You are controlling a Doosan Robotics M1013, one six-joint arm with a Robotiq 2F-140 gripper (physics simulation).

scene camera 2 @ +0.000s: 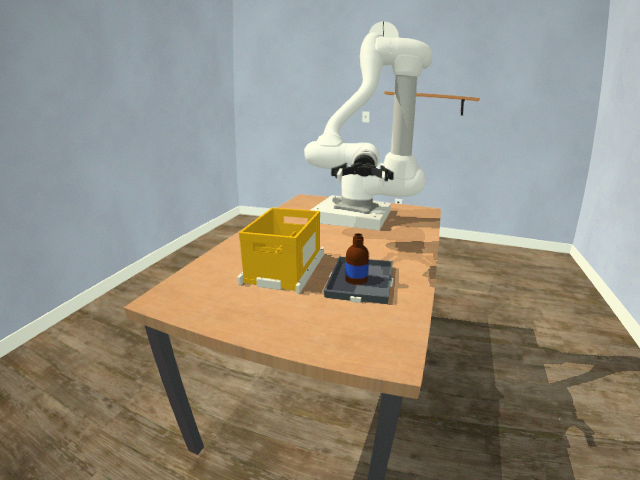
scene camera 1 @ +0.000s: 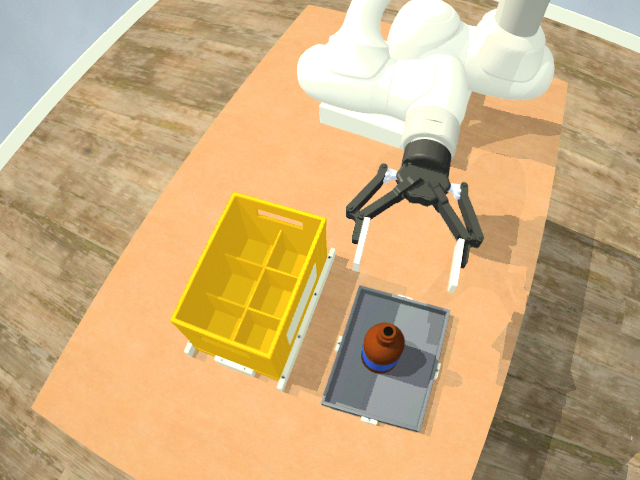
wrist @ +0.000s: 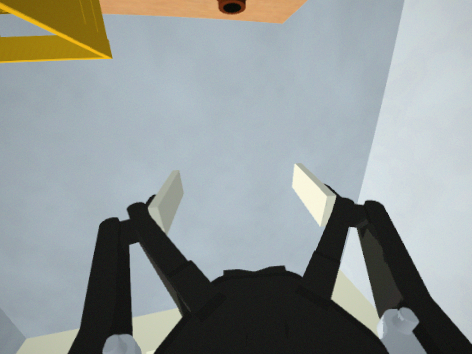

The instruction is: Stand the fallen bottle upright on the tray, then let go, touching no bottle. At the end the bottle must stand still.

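Places are measured from the arm's base along level axes (x back, y right, z up), in millimetres.
Where they show: gripper, fingertip midpoint: point(scene camera 2: 360, 180) point(scene camera 1: 404, 278) point(wrist: 238, 178); arm's base at its link origin: point(scene camera 2: 356, 207).
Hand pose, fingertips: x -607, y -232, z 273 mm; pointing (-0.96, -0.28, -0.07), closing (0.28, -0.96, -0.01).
Each offset is from my fingertips to the top centre of the thing. "spot": to the spot under its first point.
A brown bottle {dx -22, dy -6, dz -165 mm} point(scene camera 1: 383, 346) point(scene camera 2: 357, 260) with a blue band stands upright on the grey tray {dx -20, dy -22, dz -300 mm} point(scene camera 1: 374, 411) point(scene camera 2: 356, 296), near its middle. In the wrist view the mouth of the bottle point(wrist: 232, 6) shows at the top edge; the rest of it is cut off there. My gripper point(scene camera 1: 404, 268) point(scene camera 2: 361, 174) point(wrist: 238, 178) is open with its white finger pads wide apart and nothing between them. It is above the table on the robot's side of the tray, higher than the bottle and apart from it.
A yellow crate {dx -47, dy +251, dz -150 mm} point(scene camera 1: 301, 330) point(scene camera 2: 268, 260) point(wrist: 95, 30) with several compartments stands left of the tray. White strips {spot: dx -36, dy +151, dz -295 mm} point(scene camera 1: 306, 319) point(scene camera 2: 310, 269) run along its base. Small white blocks {spot: dx -146, dy -52, dz -310 mm} point(scene camera 1: 369, 420) point(scene camera 2: 355, 299) sit at the tray's sides. The robot base stands at the back of the table.
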